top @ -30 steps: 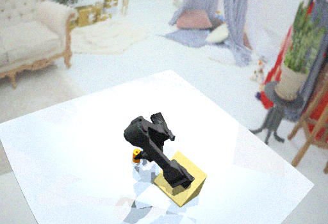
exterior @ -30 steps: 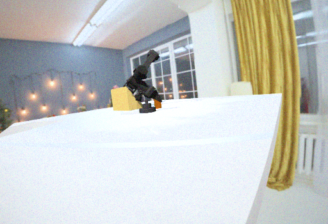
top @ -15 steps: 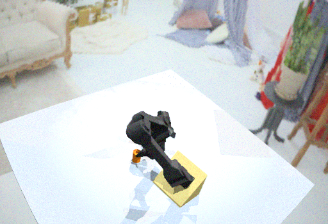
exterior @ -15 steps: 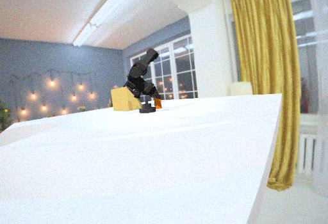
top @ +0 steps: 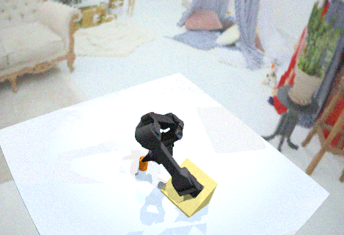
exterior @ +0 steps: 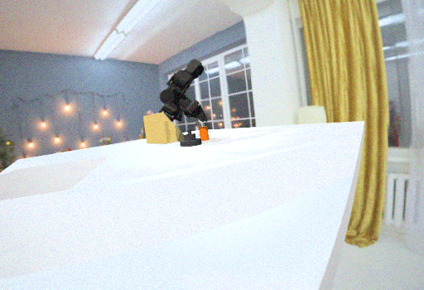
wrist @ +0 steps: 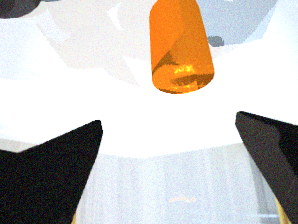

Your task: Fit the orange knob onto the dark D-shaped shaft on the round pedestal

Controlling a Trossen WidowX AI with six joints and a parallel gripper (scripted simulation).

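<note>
Right now my gripper tip is 5 cm above the orange knob and 2 cm past it. Round my gripper tip: pedestal (13 cm to the right, 5 cm below, 3 cm ahead).
</note>
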